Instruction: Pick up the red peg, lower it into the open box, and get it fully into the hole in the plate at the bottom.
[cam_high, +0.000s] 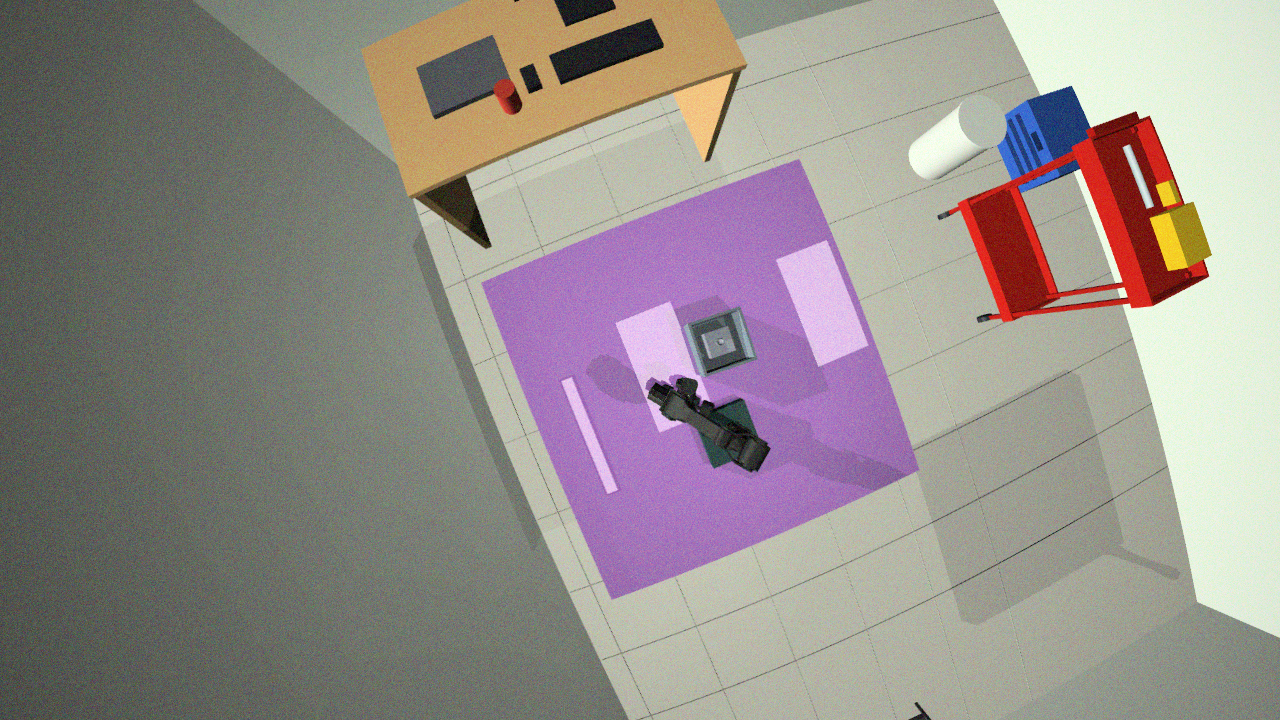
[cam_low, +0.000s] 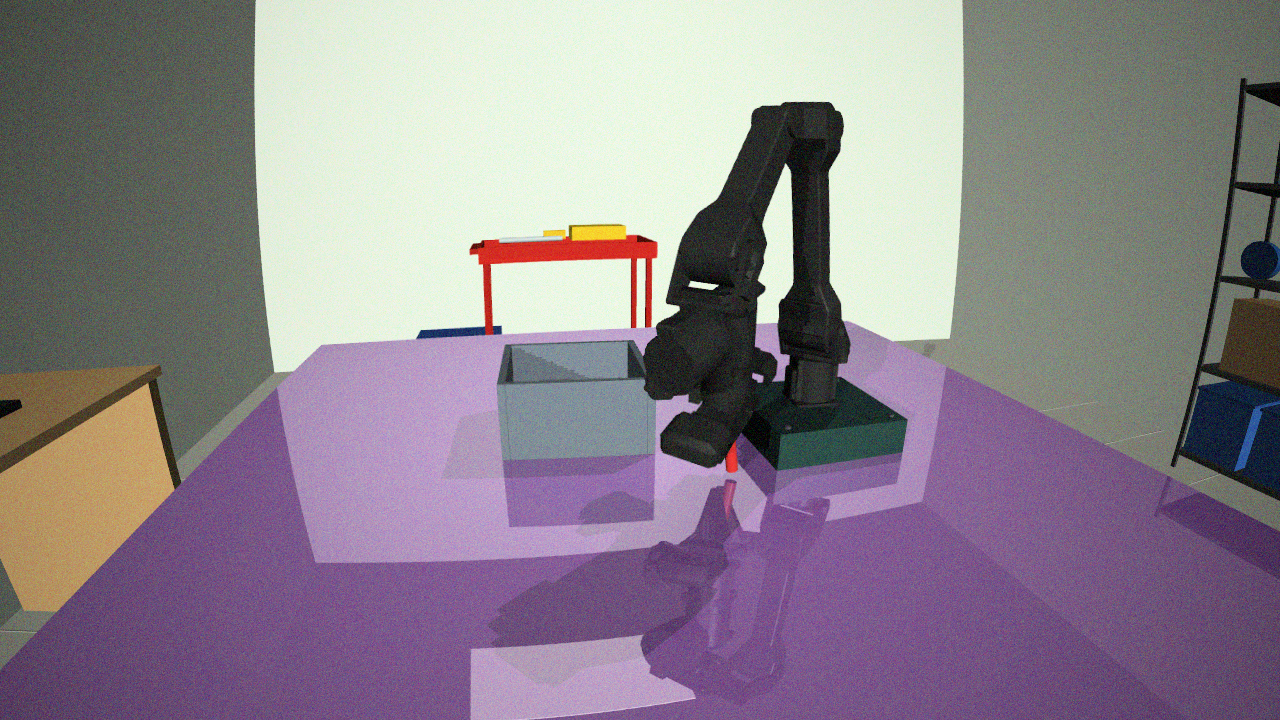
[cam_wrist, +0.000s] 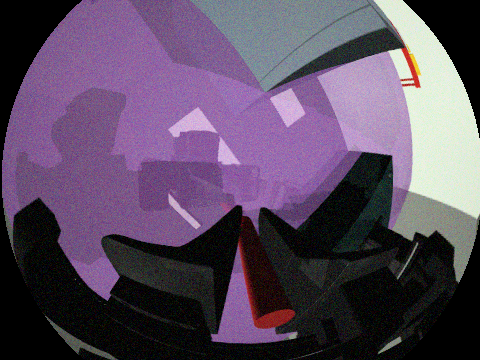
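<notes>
The plate is 16 cm to the right of my gripper tip, 16 cm ahead of it and 3 cm above it. Also, from my gripper tip: red peg 3 cm above, 1 cm to the left, 1 cm behind; grey box 16 cm to the right, 16 cm ahead, 1 cm above.
</notes>
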